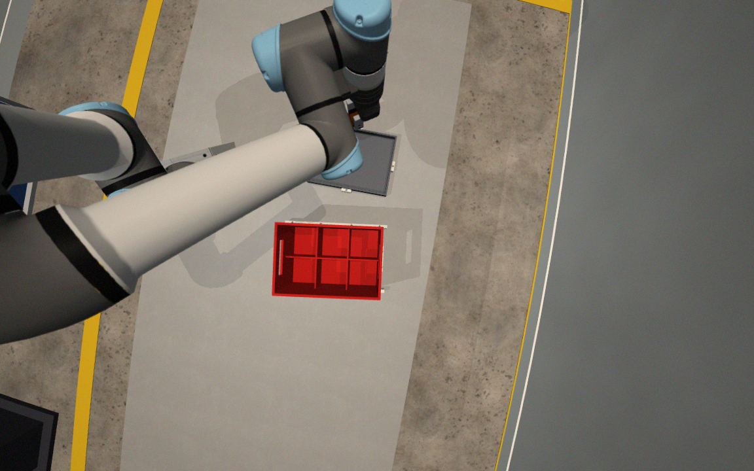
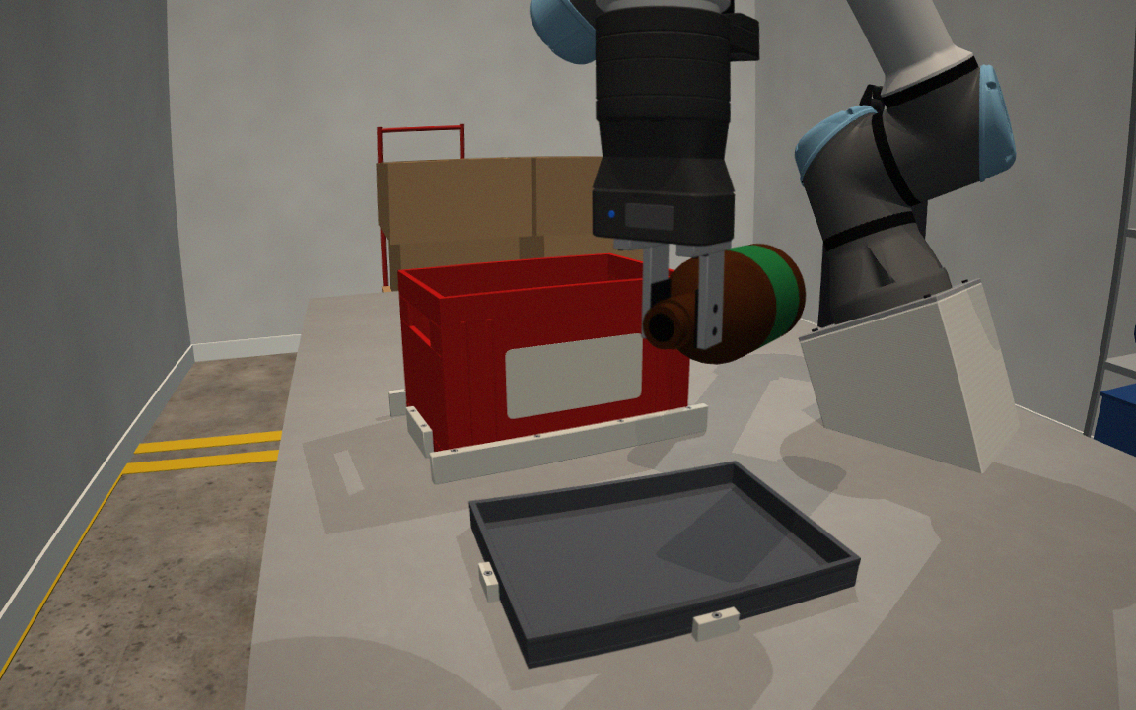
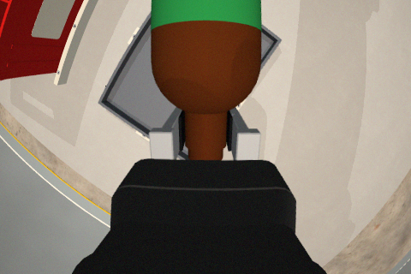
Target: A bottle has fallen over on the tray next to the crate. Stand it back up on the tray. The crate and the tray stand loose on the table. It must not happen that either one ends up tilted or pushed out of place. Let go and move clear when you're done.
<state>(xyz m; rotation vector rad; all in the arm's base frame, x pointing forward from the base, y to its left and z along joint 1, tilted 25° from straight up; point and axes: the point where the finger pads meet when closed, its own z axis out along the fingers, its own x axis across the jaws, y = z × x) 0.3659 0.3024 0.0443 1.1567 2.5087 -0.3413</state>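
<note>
Now: hand 4 cm past the bottle, 3 cm to the left of it and 1 cm above it. Round my hand: red crate (2 cm ahead, 36 cm to the right, 12 cm below); dark grey tray (1 cm behind, 5 cm to the right, 19 cm below).
</note>
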